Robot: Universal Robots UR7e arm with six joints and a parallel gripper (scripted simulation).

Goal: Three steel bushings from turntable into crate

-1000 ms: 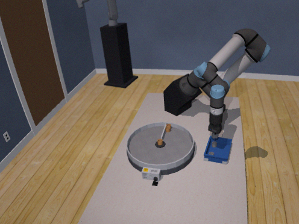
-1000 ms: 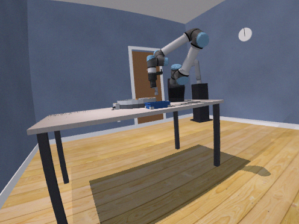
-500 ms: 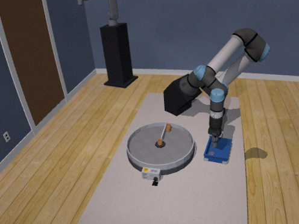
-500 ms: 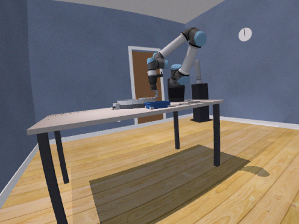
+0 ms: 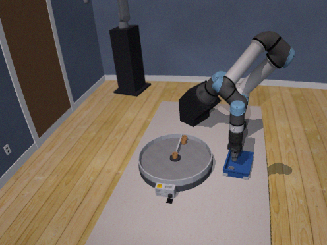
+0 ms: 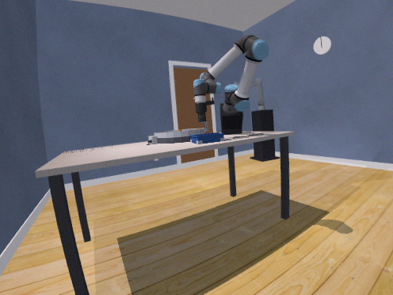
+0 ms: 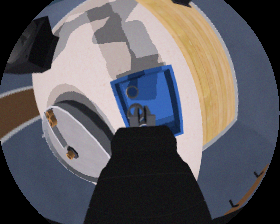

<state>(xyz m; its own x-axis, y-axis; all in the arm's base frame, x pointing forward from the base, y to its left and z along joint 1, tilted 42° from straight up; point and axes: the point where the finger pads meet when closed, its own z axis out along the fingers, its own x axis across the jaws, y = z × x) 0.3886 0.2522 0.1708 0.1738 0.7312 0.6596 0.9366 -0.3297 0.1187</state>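
The blue crate is 1 cm ahead of my hand, 2 cm to the left of it and 6 cm below it. Also, from my hand: round grey turntable (11 cm ahead, 33 cm to the right, 4 cm below).
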